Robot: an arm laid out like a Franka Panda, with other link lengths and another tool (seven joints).
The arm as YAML. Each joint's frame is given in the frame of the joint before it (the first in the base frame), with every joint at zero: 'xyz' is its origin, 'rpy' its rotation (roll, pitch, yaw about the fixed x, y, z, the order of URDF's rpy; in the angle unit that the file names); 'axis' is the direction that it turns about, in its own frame. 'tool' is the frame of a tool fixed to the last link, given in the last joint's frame.
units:
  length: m
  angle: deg
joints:
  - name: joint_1
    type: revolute
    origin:
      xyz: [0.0, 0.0, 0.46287]
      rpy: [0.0, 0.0, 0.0]
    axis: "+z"
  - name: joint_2
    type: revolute
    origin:
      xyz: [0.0, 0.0, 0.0]
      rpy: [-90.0, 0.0, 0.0]
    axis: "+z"
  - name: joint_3
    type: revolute
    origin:
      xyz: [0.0, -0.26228, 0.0]
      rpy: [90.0, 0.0, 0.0]
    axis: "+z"
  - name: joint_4
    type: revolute
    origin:
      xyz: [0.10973, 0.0, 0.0]
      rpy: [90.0, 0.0, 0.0]
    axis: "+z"
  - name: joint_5
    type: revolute
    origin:
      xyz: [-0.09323, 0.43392, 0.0]
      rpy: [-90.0, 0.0, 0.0]
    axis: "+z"
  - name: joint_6
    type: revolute
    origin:
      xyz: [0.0, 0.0, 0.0]
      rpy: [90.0, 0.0, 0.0]
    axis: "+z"
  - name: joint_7
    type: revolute
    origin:
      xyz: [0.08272, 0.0, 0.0]
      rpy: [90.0, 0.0, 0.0]
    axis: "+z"
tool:
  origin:
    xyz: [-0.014, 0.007, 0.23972]
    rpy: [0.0, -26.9, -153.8]
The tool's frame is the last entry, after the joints.
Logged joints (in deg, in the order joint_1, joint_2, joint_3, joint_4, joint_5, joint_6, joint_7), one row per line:
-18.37, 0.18, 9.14, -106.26, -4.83, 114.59, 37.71
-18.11, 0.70, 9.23, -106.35, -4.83, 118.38, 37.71
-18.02, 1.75, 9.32, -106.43, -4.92, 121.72, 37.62
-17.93, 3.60, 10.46, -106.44, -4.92, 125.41, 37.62
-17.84, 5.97, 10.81, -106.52, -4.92, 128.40, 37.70
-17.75, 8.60, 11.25, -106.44, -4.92, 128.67, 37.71
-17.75, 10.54, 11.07, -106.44, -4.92, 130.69, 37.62
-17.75, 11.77, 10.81, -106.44, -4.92, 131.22, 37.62
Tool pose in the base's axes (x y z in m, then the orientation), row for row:
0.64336, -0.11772, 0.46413, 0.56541, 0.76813, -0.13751, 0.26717
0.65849, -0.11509, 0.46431, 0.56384, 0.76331, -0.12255, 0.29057
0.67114, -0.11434, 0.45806, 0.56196, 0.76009, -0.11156, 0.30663
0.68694, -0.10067, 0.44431, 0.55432, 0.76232, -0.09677, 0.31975
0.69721, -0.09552, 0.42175, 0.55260, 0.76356, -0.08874, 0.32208
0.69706, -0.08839, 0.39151, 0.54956, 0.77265, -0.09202, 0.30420
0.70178, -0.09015, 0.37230, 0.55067, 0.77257, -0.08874, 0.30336
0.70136, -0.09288, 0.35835, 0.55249, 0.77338, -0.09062, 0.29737
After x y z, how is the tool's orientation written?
As a quaternion, x y z w.
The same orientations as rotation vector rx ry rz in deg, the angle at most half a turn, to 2 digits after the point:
87.43, 118.78, -21.26
86.16, 116.64, -18.73
85.19, 115.22, -16.91
83.49, 114.81, -14.57
83.13, 114.87, -13.35
83.41, 117.27, -13.97
83.61, 117.30, -13.47
84.14, 117.78, -13.80

